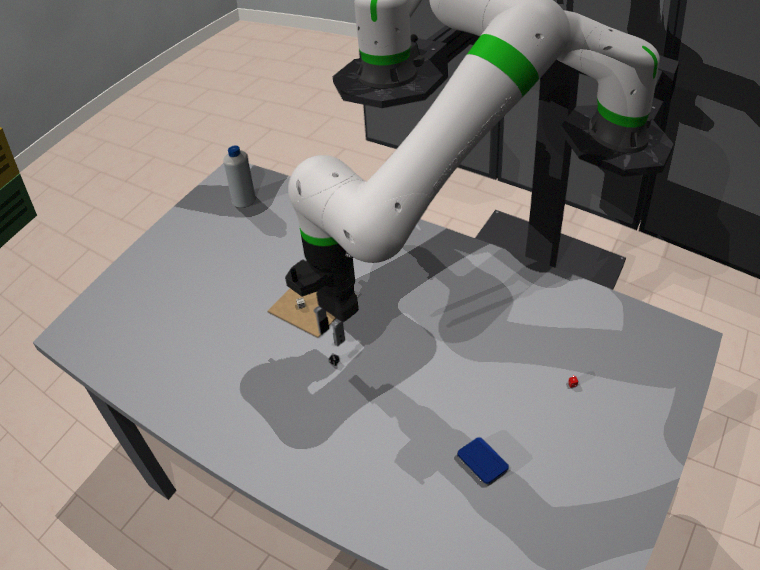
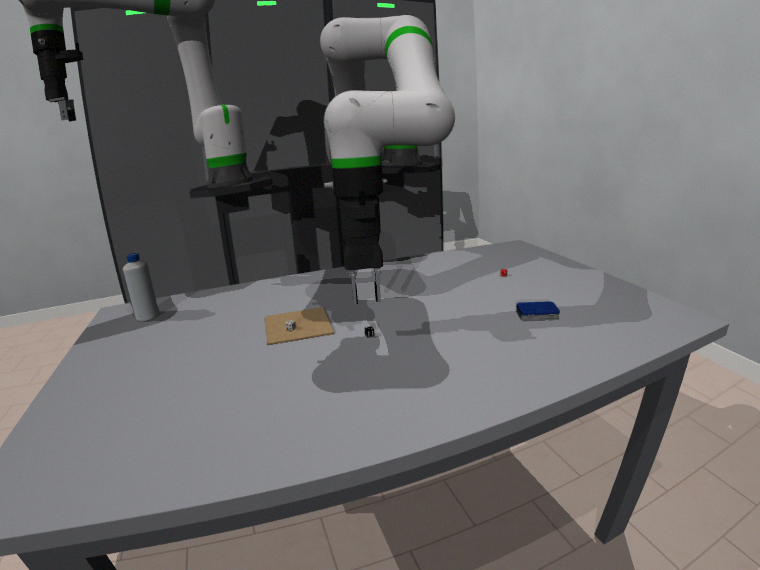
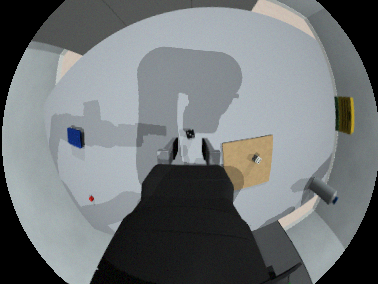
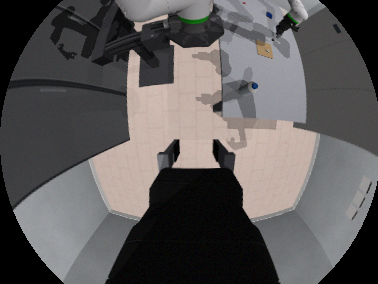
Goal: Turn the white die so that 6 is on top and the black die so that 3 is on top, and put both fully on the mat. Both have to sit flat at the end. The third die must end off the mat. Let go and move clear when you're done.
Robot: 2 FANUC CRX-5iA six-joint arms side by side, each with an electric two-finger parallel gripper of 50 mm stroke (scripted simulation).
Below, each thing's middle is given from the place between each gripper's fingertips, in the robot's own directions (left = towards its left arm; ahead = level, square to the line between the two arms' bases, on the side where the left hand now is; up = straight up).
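Labels:
Starting from my left hand (image 2: 366,300), I find the tan mat (image 2: 310,323) 110 mm behind it, 130 mm to the right of it and 90 mm below it. The blue-topped box (image 1: 477,456) is 100 mm ahead of my left hand, 360 mm to the left of it and 80 mm below it, while the grey bottle (image 2: 136,271) sits 350 mm behind that same left hand, 490 mm to the right of it and 10 mm below it.
For my right hand (image 2: 69,120), the grey bottle is 320 mm ahead of it, 190 mm to the left of it and 490 mm below it. The blue-topped box is 770 mm ahead of my right hand, 1050 mm to the left of it and 560 mm below it. As for the tan mat, it lies 560 mm ahead of my right hand, 560 mm to the left of it and 570 mm below it.

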